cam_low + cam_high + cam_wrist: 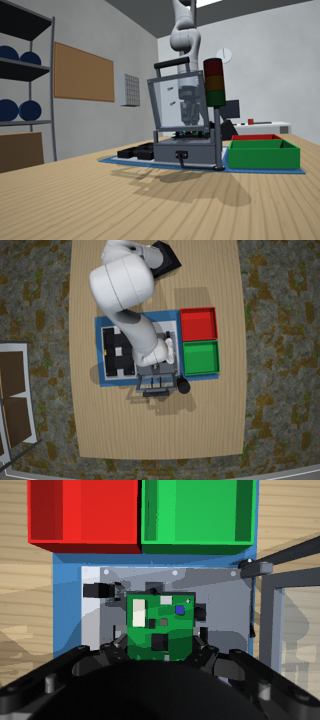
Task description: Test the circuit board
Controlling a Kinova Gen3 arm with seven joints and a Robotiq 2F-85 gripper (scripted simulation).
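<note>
Now: the green circuit board right at my hand. Round my hand: black hook: 6 cm to the left, 6 cm behind, 1 cm above; then clear lid: 12 cm ahead, 10 cm above; then green bin: 20 cm to the left, 7 cm below, 4 cm ahead.
</note>
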